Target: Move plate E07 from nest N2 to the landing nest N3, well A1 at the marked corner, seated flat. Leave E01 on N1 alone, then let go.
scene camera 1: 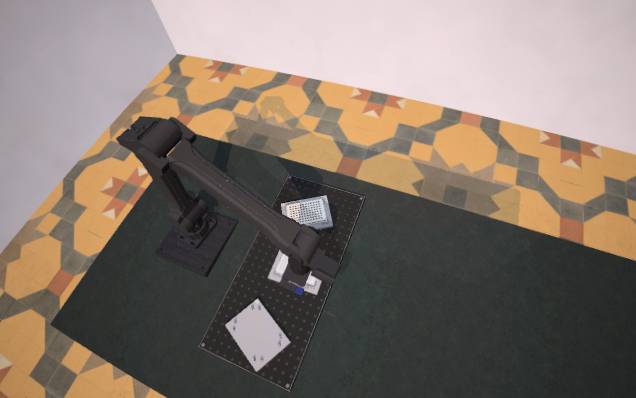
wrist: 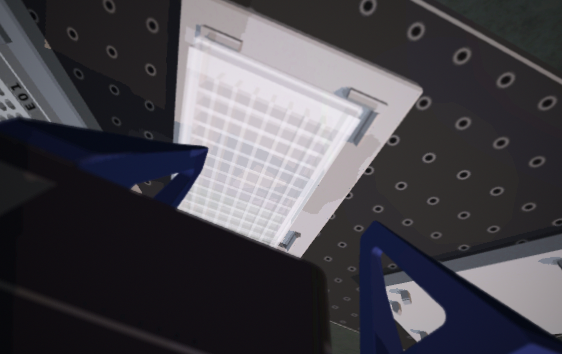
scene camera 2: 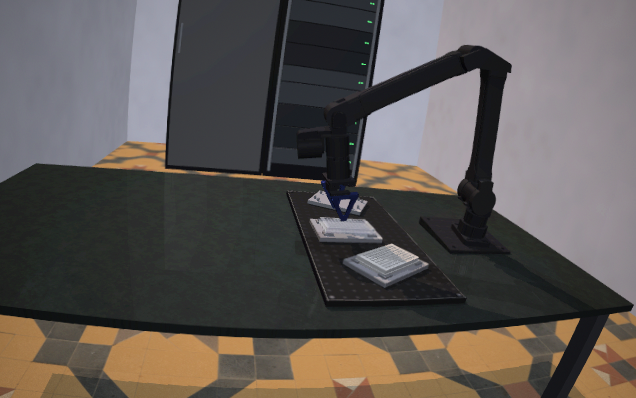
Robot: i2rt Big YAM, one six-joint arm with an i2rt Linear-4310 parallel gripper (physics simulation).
Note:
The gripper is open and holds nothing. Also in view: a clear well plate.
The gripper also shows in the wrist view.

